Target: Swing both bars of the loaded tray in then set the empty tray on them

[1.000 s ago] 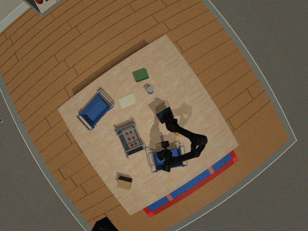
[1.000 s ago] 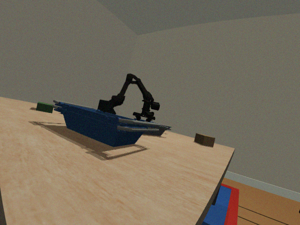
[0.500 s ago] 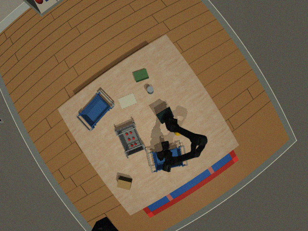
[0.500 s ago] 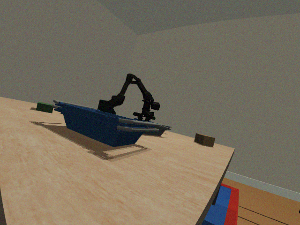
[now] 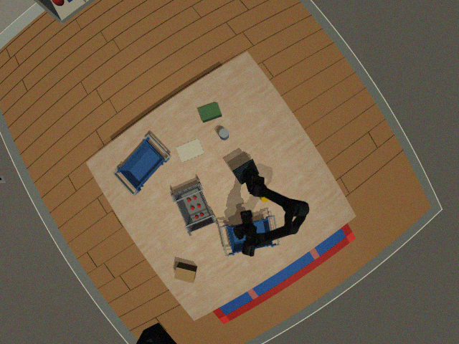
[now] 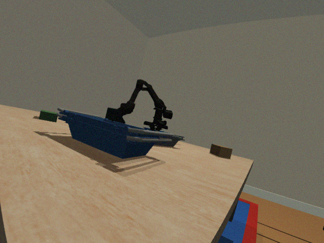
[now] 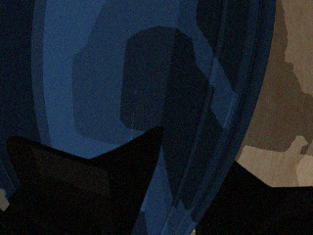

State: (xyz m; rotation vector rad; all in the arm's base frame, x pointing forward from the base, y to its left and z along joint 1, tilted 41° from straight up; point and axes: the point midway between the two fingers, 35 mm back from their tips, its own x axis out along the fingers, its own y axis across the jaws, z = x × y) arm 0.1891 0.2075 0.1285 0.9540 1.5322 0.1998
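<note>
Now: the blue tray 30 mm ahead of my gripper tip, 60 mm to the left of it and 30 mm above it. The rest, counted from my gripper tip: brown box: 490 mm ahead, 20 mm to the left, 20 mm above; then grey cylinder: 220 mm behind, 500 mm to the right, 20 mm above; then yellow disc: 180 mm behind, 50 mm to the right.
</note>
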